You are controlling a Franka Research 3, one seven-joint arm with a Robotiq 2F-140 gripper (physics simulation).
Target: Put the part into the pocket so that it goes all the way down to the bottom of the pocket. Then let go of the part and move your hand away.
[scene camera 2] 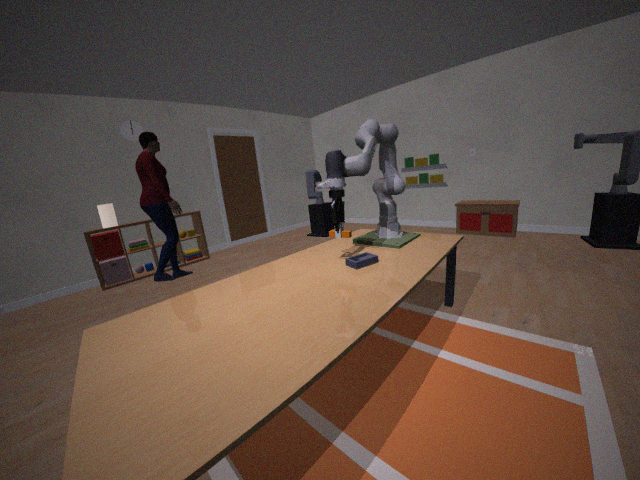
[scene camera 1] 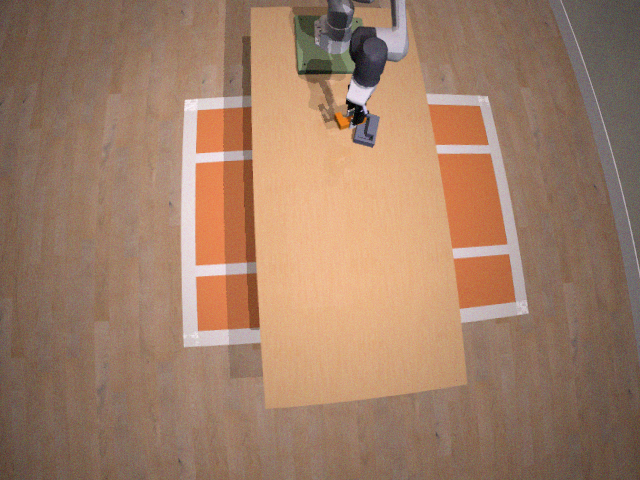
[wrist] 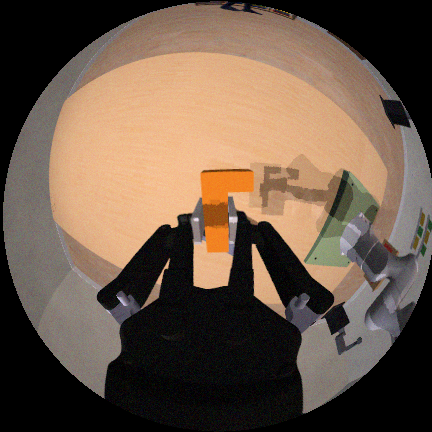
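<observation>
The orange L-shaped part (scene camera 1: 341, 120) (scene camera 2: 346, 234) (wrist: 215, 182) is held level between the fingers of my gripper (scene camera 1: 354, 120) (scene camera 2: 338, 234) (wrist: 216, 206), which is shut on its long leg. The short leg points right in the wrist view. The part hangs in the air above the table, its shadow apart from it. The blue-grey block with the pocket (scene camera 1: 360, 131) (scene camera 2: 361, 262) lies on the table, beside and partly under the gripper in scene camera 1's view. Its pocket opens upward. In the wrist view the block is almost wholly hidden behind the fingers and the part.
The wooden table (scene camera 1: 351, 232) (scene camera 2: 232, 330) (wrist: 150, 125) bears the green base plate (scene camera 1: 310, 56) (scene camera 2: 367, 240) (wrist: 322, 245) of the arm, behind the block. A person (scene camera 2: 155, 180) stands by a low shelf unit (scene camera 2: 93, 258) across the room.
</observation>
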